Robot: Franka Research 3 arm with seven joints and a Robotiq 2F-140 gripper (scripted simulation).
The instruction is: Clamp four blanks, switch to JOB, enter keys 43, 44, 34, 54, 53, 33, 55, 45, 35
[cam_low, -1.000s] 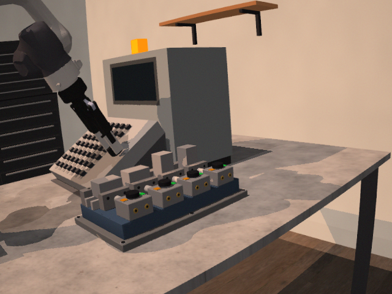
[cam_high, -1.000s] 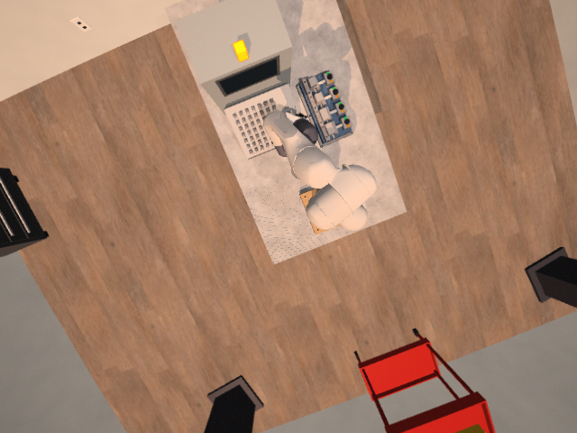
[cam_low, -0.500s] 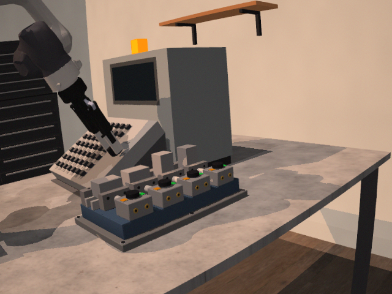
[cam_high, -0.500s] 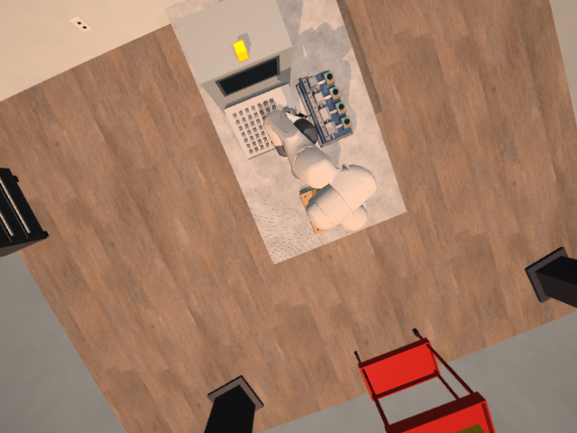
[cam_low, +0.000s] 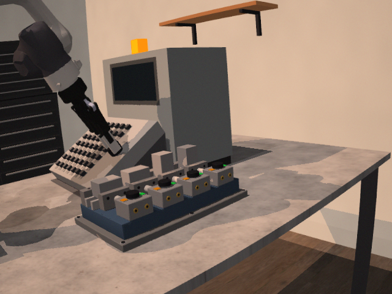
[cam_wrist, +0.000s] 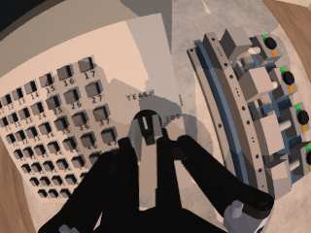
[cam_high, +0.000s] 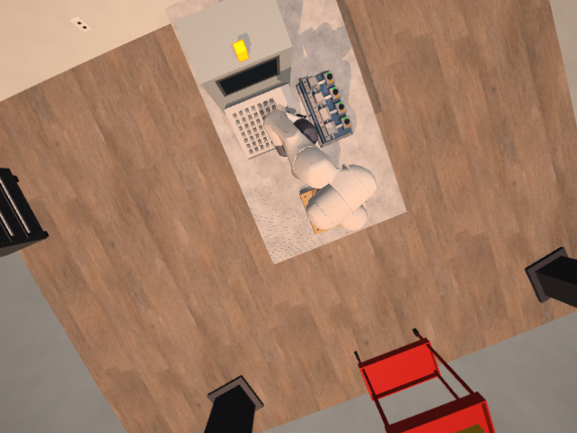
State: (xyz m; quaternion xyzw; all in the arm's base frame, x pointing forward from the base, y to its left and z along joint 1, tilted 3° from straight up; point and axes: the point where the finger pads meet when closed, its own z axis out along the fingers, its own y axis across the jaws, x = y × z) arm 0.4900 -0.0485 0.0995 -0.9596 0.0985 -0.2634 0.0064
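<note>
The black selector knob lies 2 cm below my hand and 2 cm ahead of it. Also, from my hand: keypad (10 cm to the left, 7 cm below, 6 cm ahead).
</note>
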